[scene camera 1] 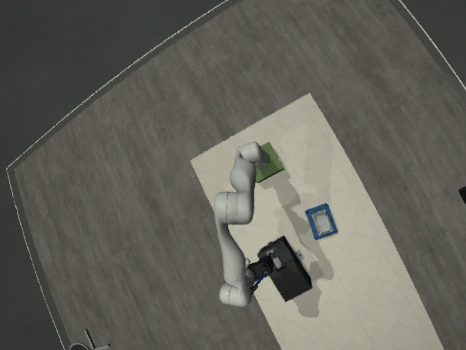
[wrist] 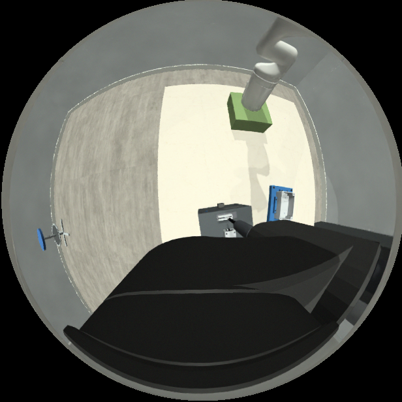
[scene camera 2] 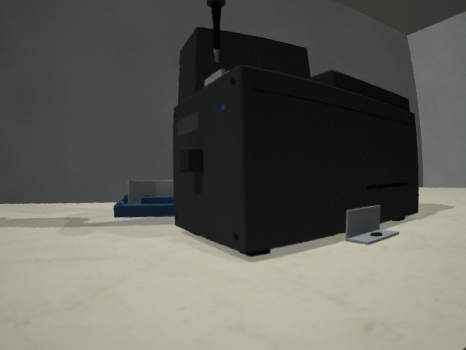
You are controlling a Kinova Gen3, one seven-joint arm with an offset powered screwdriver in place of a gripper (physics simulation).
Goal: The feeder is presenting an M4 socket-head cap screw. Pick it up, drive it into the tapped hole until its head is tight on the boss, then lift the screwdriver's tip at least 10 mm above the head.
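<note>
My screwdriver (scene camera 2: 216, 40) (wrist: 241, 227) points down above the feeder (scene camera 2: 320, 145) (wrist: 205, 215) (scene camera 1: 295, 285). A small grey screw (scene camera 2: 216, 56) hangs upright from its tip, clear of the pale pick-up block (scene camera 2: 215, 77) on the feeder's top. In the wrist view the tip is over the block, and the screw is too small to make out. A light grey housing (scene camera 1: 323, 222) (wrist: 285, 205) sits in a blue fixture (scene camera 1: 318, 236) (wrist: 272, 202) (scene camera 2: 145, 210) beside the feeder. The boss and its tapped hole cannot be made out.
A green block (scene camera 1: 271, 162) (wrist: 249, 120) is under the arm's base at the far end of the table. A small metal angle bracket (scene camera 2: 363, 223) stands beside the feeder. A taller black housing (scene camera 2: 245, 55) rises behind the pick-up block.
</note>
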